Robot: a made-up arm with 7 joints. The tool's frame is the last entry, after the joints. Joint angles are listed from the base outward. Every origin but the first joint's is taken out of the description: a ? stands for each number. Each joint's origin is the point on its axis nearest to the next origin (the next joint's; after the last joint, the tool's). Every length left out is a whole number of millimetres.
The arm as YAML. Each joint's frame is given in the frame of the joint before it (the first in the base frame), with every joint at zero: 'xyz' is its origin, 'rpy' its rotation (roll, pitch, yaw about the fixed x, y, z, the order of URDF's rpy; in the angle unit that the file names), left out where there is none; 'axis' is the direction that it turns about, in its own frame. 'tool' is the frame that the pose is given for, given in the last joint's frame.
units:
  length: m
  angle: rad
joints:
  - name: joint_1
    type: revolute
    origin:
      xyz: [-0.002, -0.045, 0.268]
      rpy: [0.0, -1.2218, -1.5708]
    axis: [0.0, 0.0, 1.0]
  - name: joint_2
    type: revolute
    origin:
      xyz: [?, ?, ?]
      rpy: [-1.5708, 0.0, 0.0]
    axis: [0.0, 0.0, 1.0]
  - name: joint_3
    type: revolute
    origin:
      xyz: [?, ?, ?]
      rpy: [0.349, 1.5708, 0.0]
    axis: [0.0, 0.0, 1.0]
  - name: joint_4
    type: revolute
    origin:
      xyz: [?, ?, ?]
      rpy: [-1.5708, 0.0, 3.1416]
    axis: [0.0, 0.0, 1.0]
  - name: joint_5
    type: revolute
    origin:
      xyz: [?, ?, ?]
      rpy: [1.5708, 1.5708, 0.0]
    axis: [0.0, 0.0, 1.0]
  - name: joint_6
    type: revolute
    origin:
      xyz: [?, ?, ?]
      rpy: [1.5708, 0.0, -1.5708]
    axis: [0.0, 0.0, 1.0]
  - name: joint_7
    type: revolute
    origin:
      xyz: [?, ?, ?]
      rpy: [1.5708, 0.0, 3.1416]
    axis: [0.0, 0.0, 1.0]
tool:
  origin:
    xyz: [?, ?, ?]
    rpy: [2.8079, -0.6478, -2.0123]
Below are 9 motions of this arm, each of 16 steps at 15 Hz.
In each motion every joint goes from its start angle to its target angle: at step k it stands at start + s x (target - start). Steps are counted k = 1, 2, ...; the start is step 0. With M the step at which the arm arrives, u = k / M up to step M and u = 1 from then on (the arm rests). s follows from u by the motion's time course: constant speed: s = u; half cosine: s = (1 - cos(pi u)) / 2; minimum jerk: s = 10 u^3 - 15 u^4 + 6 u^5.
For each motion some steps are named. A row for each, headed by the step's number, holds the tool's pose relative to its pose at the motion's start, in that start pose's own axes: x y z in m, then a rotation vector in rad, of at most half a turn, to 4 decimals.
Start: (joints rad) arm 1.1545 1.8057 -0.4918 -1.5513 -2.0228 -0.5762 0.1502
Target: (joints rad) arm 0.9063 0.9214 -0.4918 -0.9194 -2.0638 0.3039 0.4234
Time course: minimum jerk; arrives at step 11
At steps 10, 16:
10: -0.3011 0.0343 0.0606 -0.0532 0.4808 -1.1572
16: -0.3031 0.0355 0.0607 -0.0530 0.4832 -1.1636

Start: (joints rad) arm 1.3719 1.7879 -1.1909 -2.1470 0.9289 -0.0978 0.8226
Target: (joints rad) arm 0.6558 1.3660 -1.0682 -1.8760 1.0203 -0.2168 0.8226
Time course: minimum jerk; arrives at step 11
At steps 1, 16:
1: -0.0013 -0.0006 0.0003 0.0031 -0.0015 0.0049
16: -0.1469 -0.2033 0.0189 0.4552 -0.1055 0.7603

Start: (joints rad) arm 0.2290 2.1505 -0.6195 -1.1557 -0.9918 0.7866 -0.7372
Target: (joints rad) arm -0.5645 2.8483 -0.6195 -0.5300 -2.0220 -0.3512 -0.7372
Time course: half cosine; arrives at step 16
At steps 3, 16:
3: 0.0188 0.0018 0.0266 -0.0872 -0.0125 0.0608
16: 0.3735 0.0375 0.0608 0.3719 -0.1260 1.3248

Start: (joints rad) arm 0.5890 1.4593 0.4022 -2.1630 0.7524 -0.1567 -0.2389
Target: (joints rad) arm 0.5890 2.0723 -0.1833 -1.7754 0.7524 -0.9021 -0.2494
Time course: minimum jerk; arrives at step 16
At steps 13, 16:
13: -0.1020 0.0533 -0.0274 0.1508 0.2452 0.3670
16: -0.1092 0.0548 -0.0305 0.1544 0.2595 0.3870

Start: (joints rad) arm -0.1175 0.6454 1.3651 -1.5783 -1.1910 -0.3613 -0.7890
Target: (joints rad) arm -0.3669 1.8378 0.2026 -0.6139 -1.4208 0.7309 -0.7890
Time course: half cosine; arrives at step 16
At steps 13, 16:
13: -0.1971 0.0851 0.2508 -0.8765 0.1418 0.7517
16: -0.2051 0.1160 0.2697 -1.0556 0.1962 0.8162

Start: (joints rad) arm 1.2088 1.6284 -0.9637 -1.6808 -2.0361 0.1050 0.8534
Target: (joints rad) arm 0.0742 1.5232 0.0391 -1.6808 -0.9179 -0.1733 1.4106
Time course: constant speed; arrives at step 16
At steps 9, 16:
9: -0.0242 0.2105 0.0731 -0.3093 -0.2046 -1.1457
16: -0.0009 0.3470 -0.0017 -0.3352 -1.1450 -1.6117

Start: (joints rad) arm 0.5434 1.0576 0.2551 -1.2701 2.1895 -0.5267 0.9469
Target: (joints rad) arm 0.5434 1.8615 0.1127 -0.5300 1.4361 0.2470 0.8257
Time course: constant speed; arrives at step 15
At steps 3, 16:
3: 0.0126 -0.0395 0.0437 -0.2747 -0.0483 0.2065
16: 0.1681 -0.1514 0.2274 -0.9176 -0.6842 1.1292

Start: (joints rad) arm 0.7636 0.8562 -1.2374 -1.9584 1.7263 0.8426 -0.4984
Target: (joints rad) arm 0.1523 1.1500 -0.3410 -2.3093 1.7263 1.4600 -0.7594
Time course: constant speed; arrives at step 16
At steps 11, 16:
11: 0.0774 -0.0991 -0.2298 -0.8158 -0.4708 0.3192
16: 0.1520 -0.1652 -0.2822 -1.2608 -0.6825 0.3527

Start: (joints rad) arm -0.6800 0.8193 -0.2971 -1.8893 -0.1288 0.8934 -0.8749
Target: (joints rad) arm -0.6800 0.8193 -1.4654 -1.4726 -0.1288 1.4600 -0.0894
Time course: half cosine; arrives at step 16
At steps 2, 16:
2: 0.0032 -0.0077 -0.0001 0.0246 0.0340 0.0266
16: 0.1632 -0.1043 -0.0224 -0.1789 0.7296 0.5838

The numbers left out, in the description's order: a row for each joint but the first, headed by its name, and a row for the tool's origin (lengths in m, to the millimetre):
joint_2: -0.018 -0.04 0.0
joint_3: -0.316 0.121 0.0
joint_4: -0.019 0.024 0.0
joint_5: -0.037 0.137 0.0
joint_6: -0.008 -0.013 0.0
joint_7: -0.013 -0.005 0.0
tool: -0.02 -0.007 0.0

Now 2 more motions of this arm.
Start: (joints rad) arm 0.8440 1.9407 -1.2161 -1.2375 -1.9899 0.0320 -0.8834
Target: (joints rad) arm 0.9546 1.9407 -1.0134 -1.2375 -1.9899 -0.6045 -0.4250
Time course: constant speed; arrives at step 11
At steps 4, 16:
4: 0.0046 -0.0053 0.0022 0.1682 -0.1462 -0.1514
16: 0.0114 -0.0152 0.0042 0.5151 -0.3895 -0.3645

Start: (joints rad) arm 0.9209 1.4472 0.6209 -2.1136 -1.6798 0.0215 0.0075
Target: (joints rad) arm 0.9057 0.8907 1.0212 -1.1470 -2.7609 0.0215 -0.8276
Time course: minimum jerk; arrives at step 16
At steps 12, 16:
12: 0.0574 -0.0677 -0.1884 0.2331 0.0763 1.7624
16: 0.0540 -0.0740 -0.2208 0.3788 -0.0447 1.8966

